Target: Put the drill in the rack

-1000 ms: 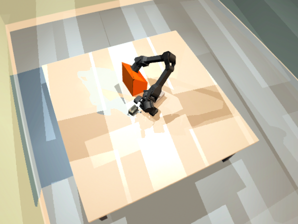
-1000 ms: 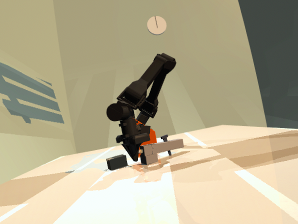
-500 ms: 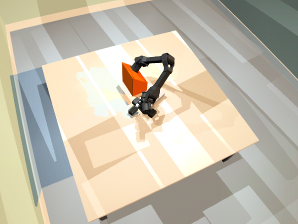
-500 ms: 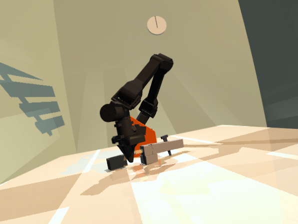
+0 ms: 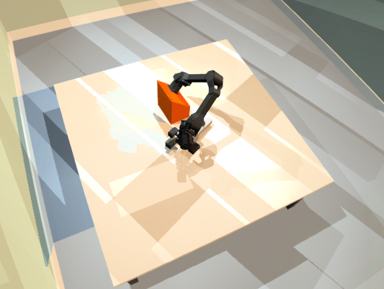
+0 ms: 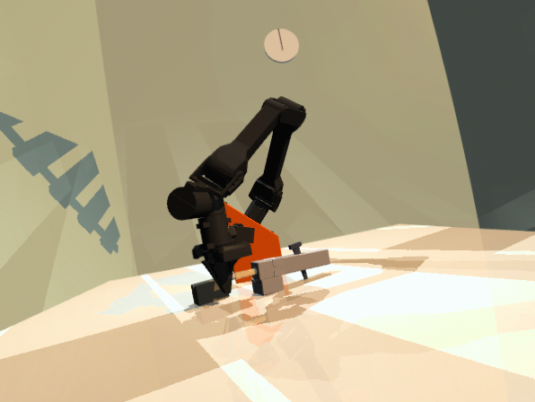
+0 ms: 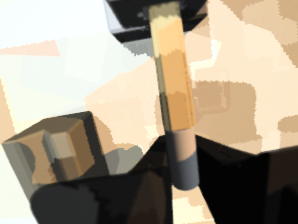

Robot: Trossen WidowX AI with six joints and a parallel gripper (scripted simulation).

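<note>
The drill is 50 mm to the left of my gripper tip, 30 mm behind it and 30 mm above it. The rest, counted from my gripper tip: t-shaped key 160 mm to the left, 90 mm behind, 30 mm above; then rack block 60 mm behind, 50 mm to the right; then housing block 140 mm to the left, 70 mm behind, 10 mm above.
</note>
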